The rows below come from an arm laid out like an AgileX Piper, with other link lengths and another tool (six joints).
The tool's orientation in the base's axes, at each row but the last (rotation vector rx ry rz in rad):
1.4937, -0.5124, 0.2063
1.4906, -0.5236, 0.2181
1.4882, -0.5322, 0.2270
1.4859, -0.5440, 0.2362
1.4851, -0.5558, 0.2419
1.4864, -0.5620, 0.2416
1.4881, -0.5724, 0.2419
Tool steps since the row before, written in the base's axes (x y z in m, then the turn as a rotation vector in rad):
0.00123, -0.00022, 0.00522, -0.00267, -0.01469, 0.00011
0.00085, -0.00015, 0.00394, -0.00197, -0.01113, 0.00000
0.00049, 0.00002, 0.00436, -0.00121, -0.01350, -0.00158
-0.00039, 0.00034, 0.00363, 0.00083, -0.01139, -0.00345
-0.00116, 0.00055, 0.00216, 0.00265, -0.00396, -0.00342
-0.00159, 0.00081, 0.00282, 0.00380, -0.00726, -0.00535
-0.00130, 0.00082, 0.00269, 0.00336, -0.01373, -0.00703
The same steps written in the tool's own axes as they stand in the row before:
0.00345, 0.00412, -0.00005, 0.00033, 0.00003, 0.01493
0.00258, 0.00310, -0.00004, 0.00026, -0.00007, 0.01130
0.00247, 0.00363, -0.00014, 0.00060, -0.00203, 0.01348
0.00135, 0.00340, -0.00028, 0.00107, -0.00444, 0.01102
-0.00003, 0.00249, -0.00033, 0.00130, -0.00462, 0.00338
-0.00011, 0.00330, -0.00050, 0.00193, -0.00715, 0.00639
0.00009, 0.00304, -0.00058, 0.00196, -0.00897, 0.01284

